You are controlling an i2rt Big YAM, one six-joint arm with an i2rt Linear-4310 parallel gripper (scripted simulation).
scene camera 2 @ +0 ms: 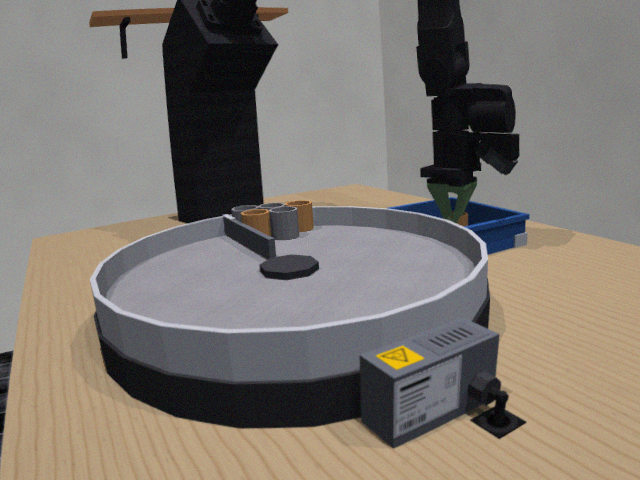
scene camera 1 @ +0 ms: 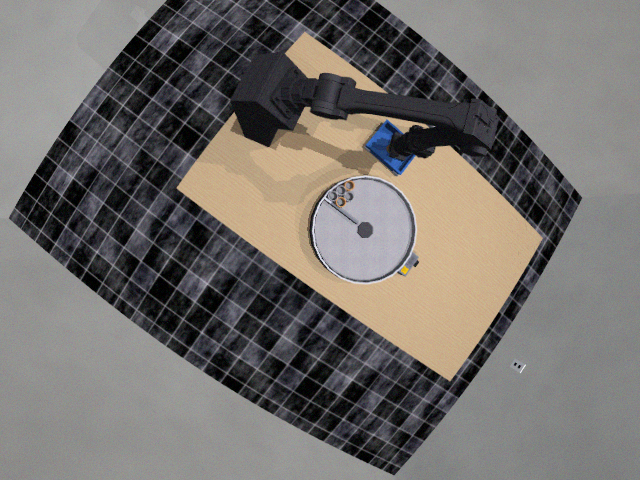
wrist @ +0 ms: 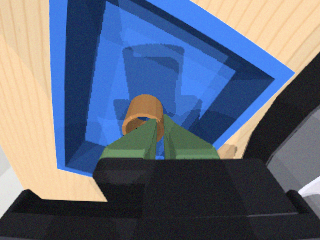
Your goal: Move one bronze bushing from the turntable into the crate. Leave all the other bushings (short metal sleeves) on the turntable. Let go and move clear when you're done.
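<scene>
Blue crate (scene camera 2: 493,225), same spot as (scene camera 1: 409,163).
</scene>
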